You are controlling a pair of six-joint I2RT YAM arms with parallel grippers.
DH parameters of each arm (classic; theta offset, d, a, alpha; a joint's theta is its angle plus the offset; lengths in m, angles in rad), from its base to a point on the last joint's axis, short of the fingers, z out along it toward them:
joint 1: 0 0.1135 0.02 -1.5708
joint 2: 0 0 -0.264 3.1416
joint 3: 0.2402 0 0.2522 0
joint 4: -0.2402 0 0.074 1.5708
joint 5: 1.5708 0 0 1.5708
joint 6: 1.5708 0.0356 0 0
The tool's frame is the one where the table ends.
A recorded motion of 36 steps. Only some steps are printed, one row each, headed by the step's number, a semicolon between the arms.
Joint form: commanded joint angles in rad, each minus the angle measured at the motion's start. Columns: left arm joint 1, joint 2, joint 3, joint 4, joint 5, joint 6; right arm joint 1, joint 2, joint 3, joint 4, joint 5, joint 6.
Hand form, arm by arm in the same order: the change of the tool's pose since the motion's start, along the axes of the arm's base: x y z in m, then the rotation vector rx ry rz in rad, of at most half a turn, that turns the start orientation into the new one. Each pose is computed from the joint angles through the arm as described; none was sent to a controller.
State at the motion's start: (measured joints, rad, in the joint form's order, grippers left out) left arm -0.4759 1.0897 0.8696 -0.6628 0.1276 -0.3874; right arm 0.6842 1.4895 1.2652 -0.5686 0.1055 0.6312
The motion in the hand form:
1: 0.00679 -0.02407 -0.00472 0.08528 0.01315 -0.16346; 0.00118 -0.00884 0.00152 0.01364 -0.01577 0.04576
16: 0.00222 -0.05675 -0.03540 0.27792 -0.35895 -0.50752; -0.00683 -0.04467 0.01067 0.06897 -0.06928 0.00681
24: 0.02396 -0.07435 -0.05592 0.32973 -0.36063 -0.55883; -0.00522 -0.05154 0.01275 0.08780 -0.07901 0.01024
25: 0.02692 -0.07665 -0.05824 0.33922 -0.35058 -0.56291; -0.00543 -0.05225 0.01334 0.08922 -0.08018 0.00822
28: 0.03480 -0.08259 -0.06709 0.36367 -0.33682 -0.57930; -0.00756 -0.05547 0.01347 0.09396 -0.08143 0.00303
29: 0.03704 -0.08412 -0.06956 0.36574 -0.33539 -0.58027; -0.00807 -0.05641 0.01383 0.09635 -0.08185 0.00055
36: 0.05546 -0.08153 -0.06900 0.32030 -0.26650 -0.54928; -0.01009 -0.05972 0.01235 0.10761 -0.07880 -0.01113
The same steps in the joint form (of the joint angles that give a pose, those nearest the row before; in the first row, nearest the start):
1: -0.0773 0.1001 0.0554 -0.0228 -0.0013 0.1105; -0.0295 -0.0247 -0.0236 0.0238 -0.0541 -0.0524
16: -0.2129 0.1239 -0.1029 0.3393 -0.1140 0.5089; -0.1146 -0.1492 -0.1143 0.0658 -0.0997 -0.0709
24: -0.2128 0.2751 -0.0721 0.4297 -0.1204 0.5749; -0.1409 -0.1626 -0.1223 0.0785 -0.1298 -0.0815
25: -0.2129 0.2968 -0.0606 0.4266 -0.1234 0.5787; -0.1426 -0.1650 -0.1224 0.0778 -0.1300 -0.0808
28: -0.2121 0.3557 -0.0415 0.4417 -0.1293 0.5984; -0.1488 -0.1794 -0.1336 0.0782 -0.1332 -0.0785
29: -0.2114 0.3710 -0.0381 0.4514 -0.1295 0.6002; -0.1508 -0.1833 -0.1356 0.0778 -0.1341 -0.0767
36: -0.1603 0.4290 0.0284 0.4051 -0.0690 0.5652; -0.1577 -0.1978 -0.1529 0.0839 -0.1382 -0.0648

